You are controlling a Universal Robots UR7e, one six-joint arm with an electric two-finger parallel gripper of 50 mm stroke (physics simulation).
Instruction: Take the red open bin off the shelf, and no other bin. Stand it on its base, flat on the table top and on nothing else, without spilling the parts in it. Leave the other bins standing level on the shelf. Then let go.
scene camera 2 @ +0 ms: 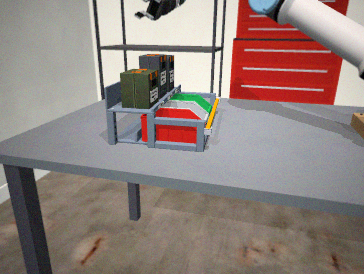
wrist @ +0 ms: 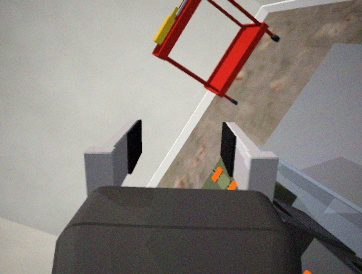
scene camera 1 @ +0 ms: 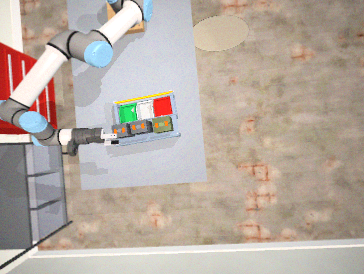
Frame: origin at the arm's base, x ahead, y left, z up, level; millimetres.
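Seen in the pictures: gripper, between the fingertips: (scene camera 2: 140, 8) (wrist: 181, 137) (scene camera 1: 117, 139).
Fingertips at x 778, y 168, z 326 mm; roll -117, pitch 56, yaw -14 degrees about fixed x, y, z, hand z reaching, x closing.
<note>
A point is followed by its place in that frame.
The red bin (scene camera 1: 162, 106) @[x 551, y 280, z -35 mm] (scene camera 2: 176, 133) @[x 554, y 342, z -6 mm] sits in the low front level of the shelf (scene camera 1: 176, 116) @[x 614, y 387, z 27 mm] (scene camera 2: 151, 135) @[x 607, y 386, z -7 mm], at the right end of the row in scene camera 1 and nearest the camera in scene camera 2. The white bin (scene camera 1: 144, 110) @[x 589, y 163, z -35 mm] stands beside it, then the green bin (scene camera 1: 127, 112) (scene camera 2: 192, 101). What lies in the red bin is too small to tell. My gripper (scene camera 1: 110, 139) (wrist: 181, 137) @[x 778, y 167, z 326 mm] is open and empty, high above the shelf's rear left end in scene camera 1. In scene camera 2 the fingers show at the top edge, well above the boxes.
A green box (scene camera 1: 162, 124) @[x 679, y 333, z 155 mm] (scene camera 2: 139, 89) @[x 652, y 370, z 111 mm] and dark grey boxes (scene camera 1: 140, 126) @[x 704, y 222, z 189 mm] (scene camera 2: 152, 64) @[x 684, y 251, z 164 mm] stand on the shelf's raised rear level. A yellow strip (scene camera 1: 144, 97) @[x 514, y 171, z 20 mm] (scene camera 2: 213, 114) @[x 502, y 198, z 20 mm] runs along its front. A wooden box (scene camera 1: 136, 26) @[x 59, y 60, z 1 mm] (scene camera 2: 358, 125) @[x 95, y -41, z -21 mm] stands farther along the table (scene camera 1: 142, 172) @[x 997, y 194, z -44 mm] (scene camera 2: 270, 165) @[x 295, y 346, z -44 mm].
</note>
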